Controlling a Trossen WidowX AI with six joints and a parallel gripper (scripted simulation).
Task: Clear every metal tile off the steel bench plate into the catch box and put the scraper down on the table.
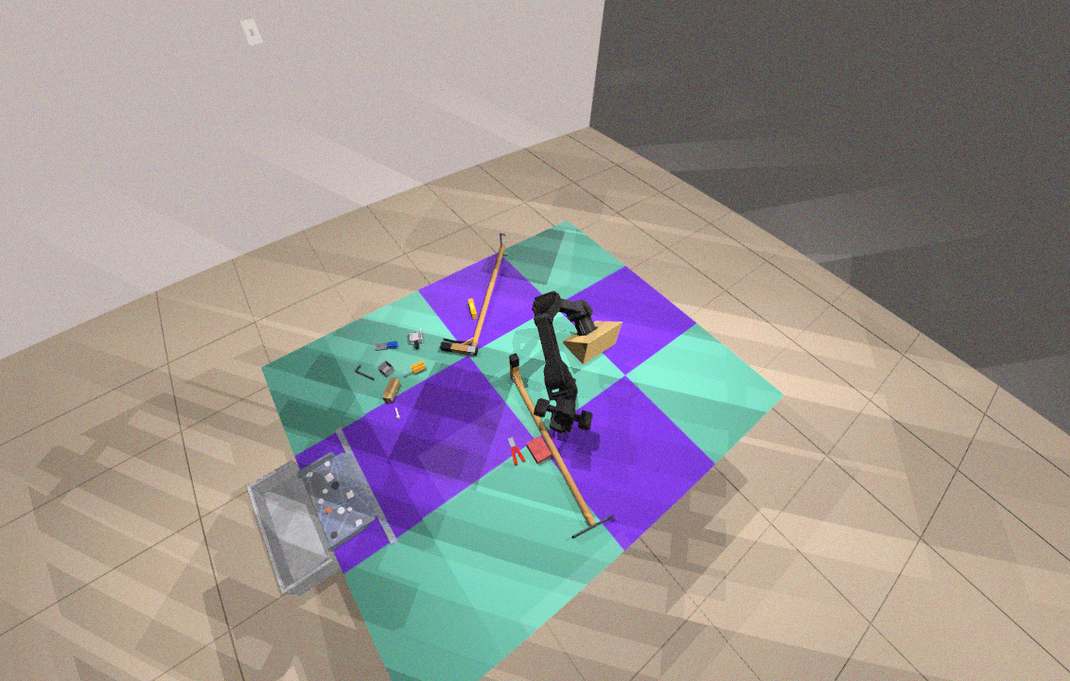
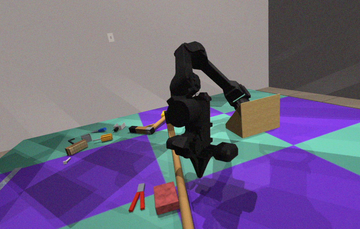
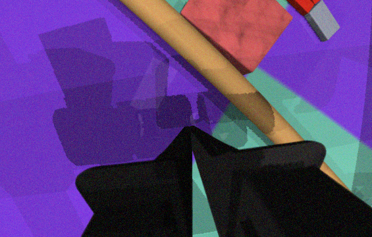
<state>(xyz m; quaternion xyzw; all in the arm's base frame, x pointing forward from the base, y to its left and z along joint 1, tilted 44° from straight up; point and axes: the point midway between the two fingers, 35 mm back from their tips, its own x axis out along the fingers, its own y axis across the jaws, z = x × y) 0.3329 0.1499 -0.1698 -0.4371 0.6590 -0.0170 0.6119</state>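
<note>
The long scraper lies 6 cm ahead of my gripper tip, 1 cm to the left of it and 4 cm above it. Round my gripper tip: red block (10 cm ahead, 1 cm to the left, 1 cm below); wooden block (38 cm ahead, 49 cm to the right, 1 cm below); orange screwdriver (27 cm ahead, 52 cm to the right, 1 cm below).
</note>
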